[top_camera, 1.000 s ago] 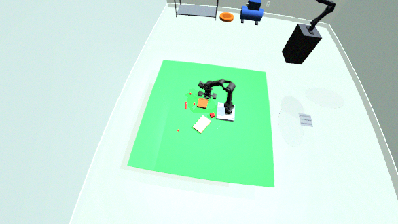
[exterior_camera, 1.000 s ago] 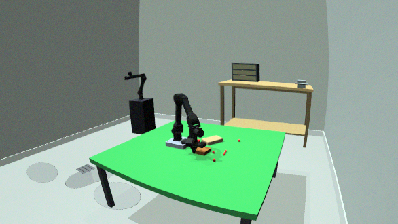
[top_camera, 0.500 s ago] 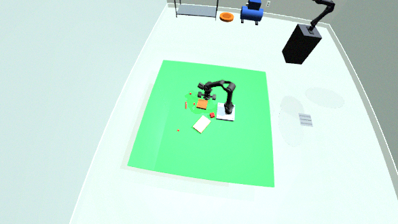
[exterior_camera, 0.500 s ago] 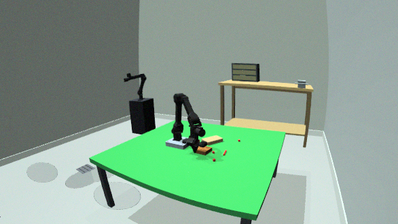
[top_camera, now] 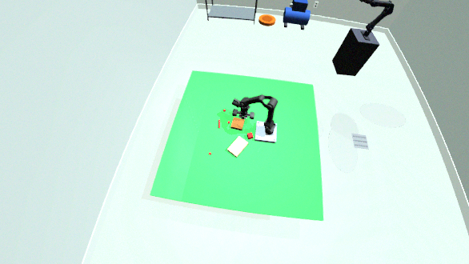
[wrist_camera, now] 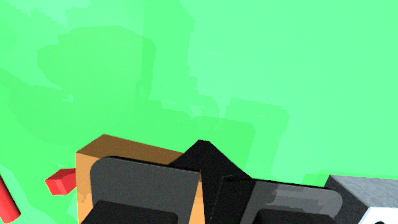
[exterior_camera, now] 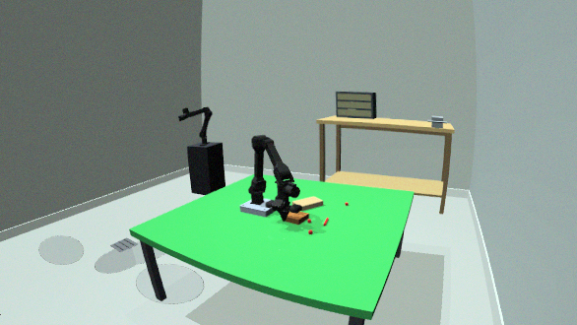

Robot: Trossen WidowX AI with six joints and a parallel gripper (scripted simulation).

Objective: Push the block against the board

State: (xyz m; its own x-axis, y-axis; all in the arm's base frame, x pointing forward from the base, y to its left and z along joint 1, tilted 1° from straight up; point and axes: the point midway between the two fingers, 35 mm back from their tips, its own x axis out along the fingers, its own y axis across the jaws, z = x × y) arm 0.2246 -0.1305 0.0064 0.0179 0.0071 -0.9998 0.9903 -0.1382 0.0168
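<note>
Now: gripper tip 40 mm short of the square block, 60 mm to the right of it and 10 mm below it. From my gripper tip the other things lie so: red cube 60 mm behind, 170 mm to the left, 10 mm above; then board 30 mm ahead, 270 mm to the left, 10 mm above.
</note>
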